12 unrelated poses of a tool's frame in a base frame.
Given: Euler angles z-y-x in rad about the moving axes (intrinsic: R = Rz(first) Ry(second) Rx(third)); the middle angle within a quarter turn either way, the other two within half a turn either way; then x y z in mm.
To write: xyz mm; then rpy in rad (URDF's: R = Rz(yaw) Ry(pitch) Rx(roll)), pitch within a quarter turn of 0, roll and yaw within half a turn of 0. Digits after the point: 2 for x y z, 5 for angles.
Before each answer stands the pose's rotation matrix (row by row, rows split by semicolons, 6 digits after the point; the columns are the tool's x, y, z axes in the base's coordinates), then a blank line. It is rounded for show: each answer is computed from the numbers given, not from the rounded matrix.
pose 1, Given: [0.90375 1.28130 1.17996 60.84 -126.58 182.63]
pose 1, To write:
0.176611 0.248908 0.952288; 0.224280 0.931869 -0.285166; -0.958388 0.263943 0.108753

[60.84 -126.58 182.63 1.17996 1.28130 0.90375]
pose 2, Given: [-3.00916 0.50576 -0.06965 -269.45 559.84 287.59]
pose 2, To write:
-0.867146 0.165147 -0.469876; -0.115515 -0.984388 -0.132802; -0.484472 -0.060881 0.872685

[-269.45 559.84 287.59 -0.06965 0.50576 -3.00916]
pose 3, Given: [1.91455 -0.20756 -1.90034 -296.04 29.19 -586.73]
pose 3, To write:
-0.329790 0.238965 -0.913310; 0.921289 0.292641 -0.256102; 0.206073 -0.925882 -0.316666

[-296.04 29.19 -586.73 -1.90034 -0.20756 1.91455]
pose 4, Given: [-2.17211 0.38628 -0.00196 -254.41 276.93 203.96]
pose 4, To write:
-0.524042 0.825009 -0.211518; -0.763835 -0.565116 -0.311770; -0.376745 -0.001816 0.926315

[-254.41 276.93 203.96 -0.00196 0.38628 -2.17211]
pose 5, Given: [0.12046 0.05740 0.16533 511.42 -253.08 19.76]
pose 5, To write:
0.991118 -0.109157 0.075953; 0.119971 0.980351 -0.156585; -0.057368 0.164307 0.984740

[511.42 -253.08 19.76 0.16533 0.05740 0.12046]
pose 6, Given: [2.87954 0.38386 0.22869 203.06 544.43 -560.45]
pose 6, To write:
-0.895571 -0.334321 -0.293569; 0.240211 -0.918719 0.313456; -0.374502 0.210204 0.903085

[203.06 544.43 -560.45 0.22869 0.38386 2.87954]
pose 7, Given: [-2.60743 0.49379 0.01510 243.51 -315.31 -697.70]
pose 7, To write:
-0.757879 0.502903 -0.415582; -0.448302 -0.864241 -0.228283; -0.473967 0.013296 0.880442

[243.51 -315.31 -697.70 0.01510 0.49379 -2.60743]
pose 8, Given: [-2.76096 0.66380 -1.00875 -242.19 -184.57 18.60]
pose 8, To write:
-0.731284 0.682007 0.009518; -0.292621 -0.301098 -0.907587; -0.616114 -0.666489 0.419757

[-242.19 -184.57 18.60 -1.00875 0.66380 -2.76096]
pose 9, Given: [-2.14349 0.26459 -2.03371 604.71 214.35 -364.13]
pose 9, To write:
-0.523040 -0.248507 0.815275; -0.811197 0.438644 -0.386718; -0.261514 -0.863618 -0.431017

[604.71 214.35 -364.13 -2.03371 0.26459 -2.14349]
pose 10, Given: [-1.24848 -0.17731 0.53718 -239.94 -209.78 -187.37]
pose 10, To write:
0.311798 0.786322 -0.533366; -0.933633 0.357759 -0.018357; 0.176382 0.503692 0.845685

[-239.94 -209.78 -187.37 0.53718 -0.17731 -1.24848]
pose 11, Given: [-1.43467 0.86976 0.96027 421.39 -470.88 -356.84]
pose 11, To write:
0.087532 0.652964 -0.752314; -0.639043 -0.542531 -0.545238; -0.764174 0.528487 0.369783

[421.39 -470.88 -356.84 0.96027 0.86976 -1.43467]
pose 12, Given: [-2.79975 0.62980 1.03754 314.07 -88.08 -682.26]
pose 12, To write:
-0.761385 -0.307451 -0.570760; -0.270909 -0.648955 0.710961; -0.588983 0.695939 0.410813

[314.07 -88.08 -682.26 1.03754 0.62980 -2.79975]
